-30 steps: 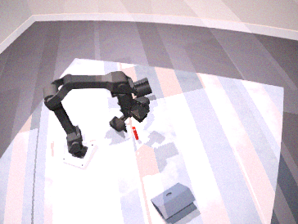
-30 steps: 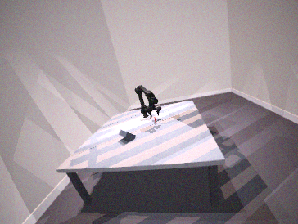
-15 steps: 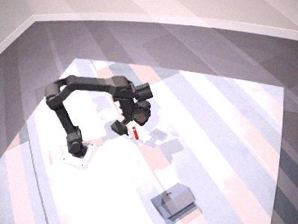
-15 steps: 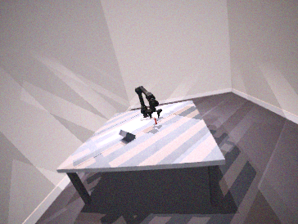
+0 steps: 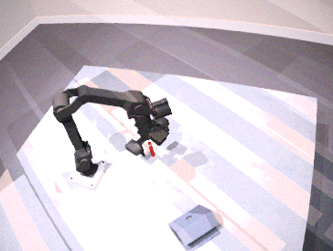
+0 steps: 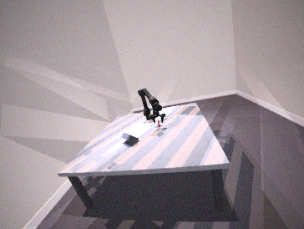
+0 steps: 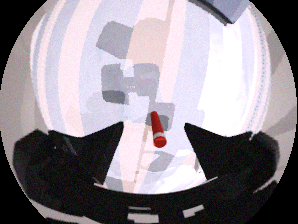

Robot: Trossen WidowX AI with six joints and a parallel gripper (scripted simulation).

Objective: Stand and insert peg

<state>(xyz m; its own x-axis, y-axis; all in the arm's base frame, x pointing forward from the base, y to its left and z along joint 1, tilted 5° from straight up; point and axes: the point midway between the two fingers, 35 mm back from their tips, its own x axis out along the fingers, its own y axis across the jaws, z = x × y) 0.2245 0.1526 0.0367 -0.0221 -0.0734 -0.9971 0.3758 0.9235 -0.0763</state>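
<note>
My gripper tip is 1 cm below the red peg. From my gripper tip the other things lie so: sloped grey panel (24 cm ahead, 27 cm to the right).
</note>
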